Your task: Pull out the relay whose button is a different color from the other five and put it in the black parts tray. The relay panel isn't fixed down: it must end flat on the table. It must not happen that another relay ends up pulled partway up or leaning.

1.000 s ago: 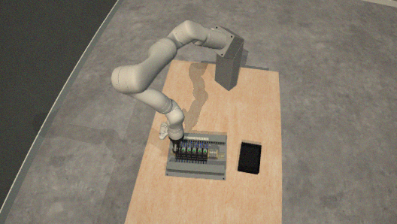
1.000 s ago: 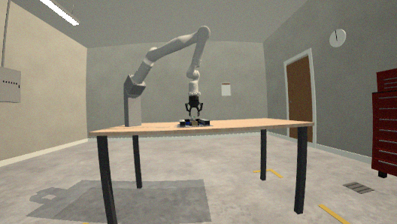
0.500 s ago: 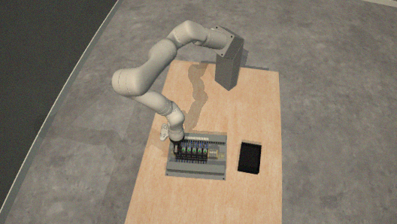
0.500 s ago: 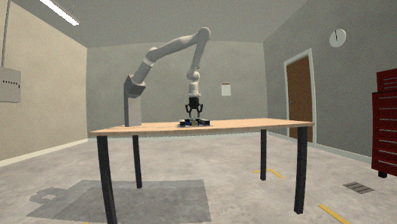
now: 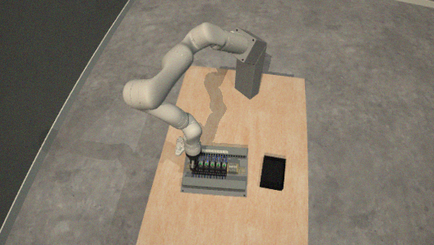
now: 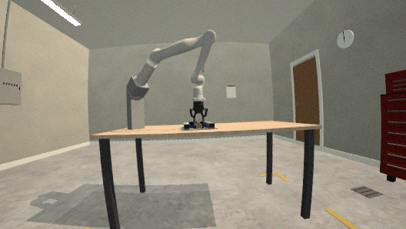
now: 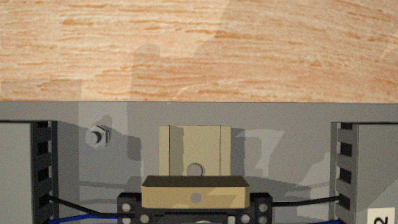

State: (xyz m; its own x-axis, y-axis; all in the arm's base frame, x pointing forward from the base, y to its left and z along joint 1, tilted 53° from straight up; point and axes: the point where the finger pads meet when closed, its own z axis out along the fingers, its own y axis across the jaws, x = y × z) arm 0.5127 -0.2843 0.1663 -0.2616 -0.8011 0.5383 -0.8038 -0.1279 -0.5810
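My gripper is now 10 mm above the relay. Also, from my hand: grey relay panel 30 mm ahead, 90 mm to the left, 40 mm below; black parts tray 130 mm ahead, 360 mm to the left, 50 mm below.
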